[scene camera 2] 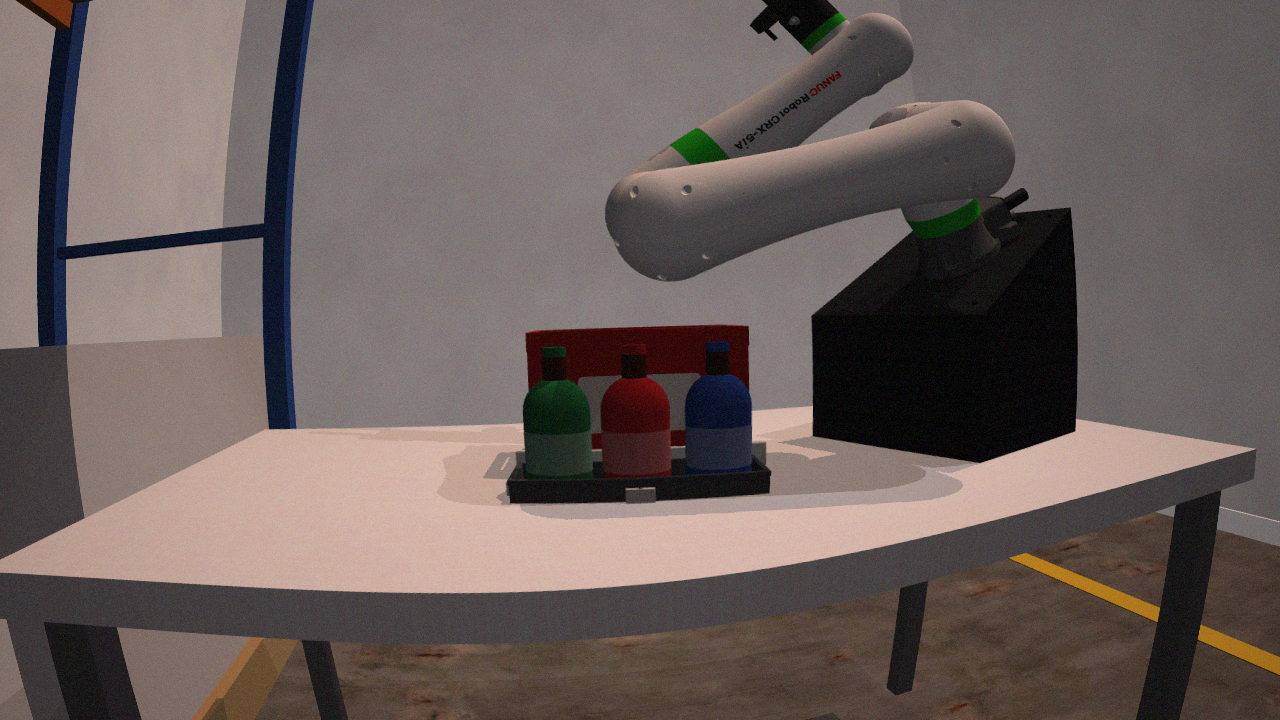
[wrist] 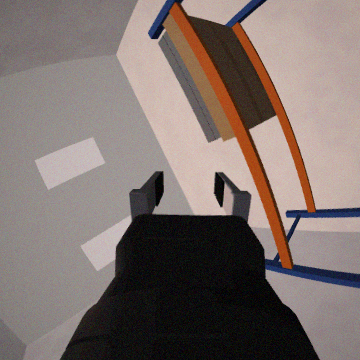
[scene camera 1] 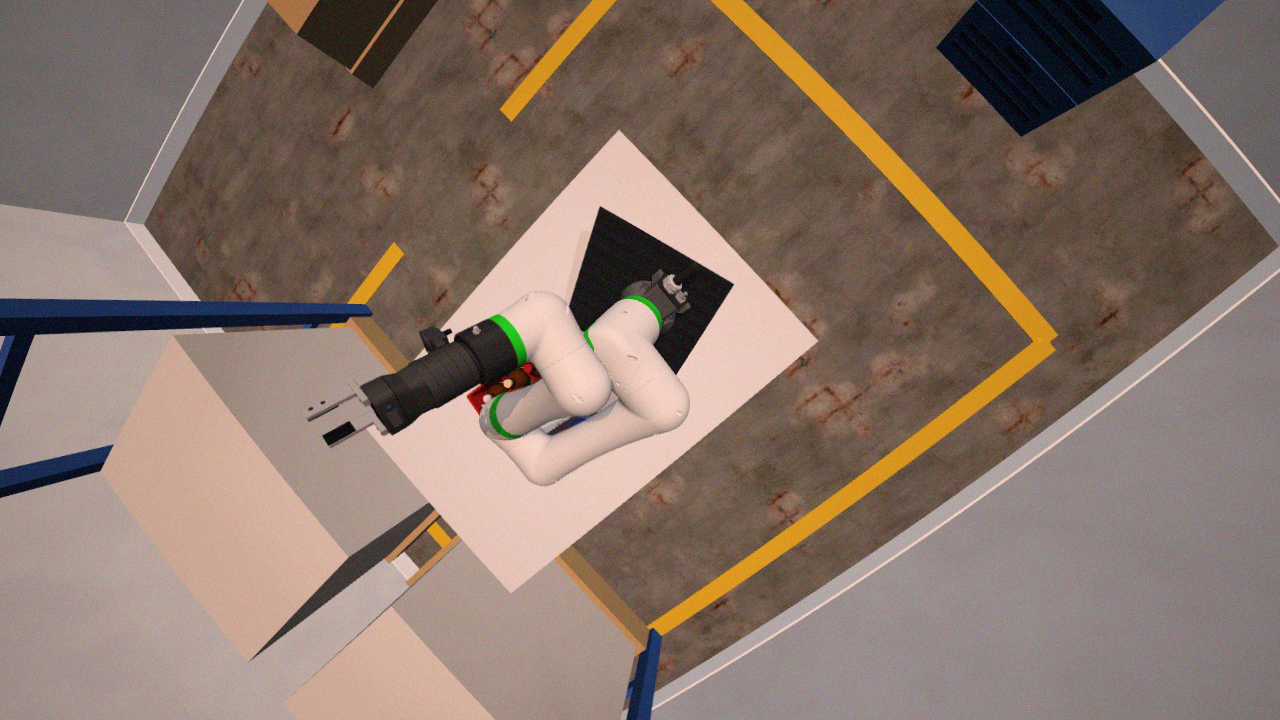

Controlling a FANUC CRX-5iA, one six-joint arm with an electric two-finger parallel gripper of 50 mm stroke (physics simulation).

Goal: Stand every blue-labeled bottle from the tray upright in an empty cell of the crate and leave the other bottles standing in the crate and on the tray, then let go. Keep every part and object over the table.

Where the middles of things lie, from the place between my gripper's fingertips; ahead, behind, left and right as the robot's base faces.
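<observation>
There's a green bottle (scene camera 2: 556, 413) a good way ahead of my hand, well to the left of it and well below it. The red bottle (scene camera 2: 635, 413) is 770 mm below my hand, 250 mm to the left of it and 140 mm ahead of it. And I can see the blue bottle (scene camera 2: 718, 408), which is 240 mm to the left of my hand, 50 mm ahead of it and 770 mm below it.
</observation>
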